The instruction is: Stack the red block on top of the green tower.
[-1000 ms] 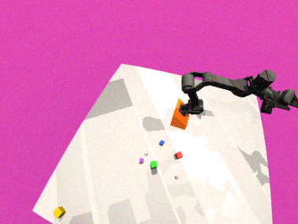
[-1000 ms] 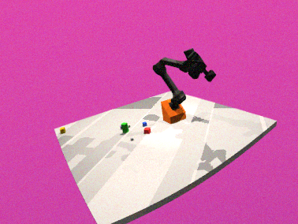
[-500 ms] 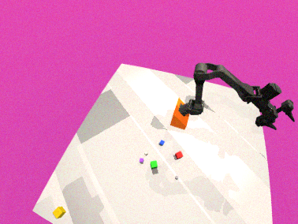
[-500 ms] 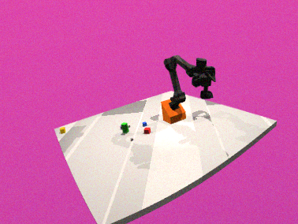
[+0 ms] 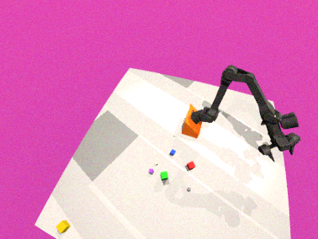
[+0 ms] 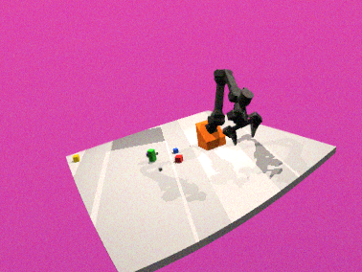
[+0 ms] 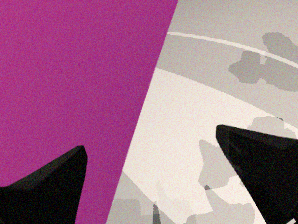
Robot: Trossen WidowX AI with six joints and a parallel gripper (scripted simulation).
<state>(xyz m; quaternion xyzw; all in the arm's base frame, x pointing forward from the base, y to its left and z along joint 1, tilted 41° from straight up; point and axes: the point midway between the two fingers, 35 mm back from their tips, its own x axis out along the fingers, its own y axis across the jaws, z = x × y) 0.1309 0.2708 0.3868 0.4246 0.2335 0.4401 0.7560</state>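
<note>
My gripper tip is now 42 cm to the left of the red block, 18 cm above it and 12 cm short of it. The rest, counted from my gripper tip: yellow block (91 cm to the right, 66 cm ahead, 18 cm below); then purple block (62 cm to the right, 22 cm ahead, 19 cm below); then blue block (54 cm to the right, 19 cm below, 8 cm ahead).
</note>
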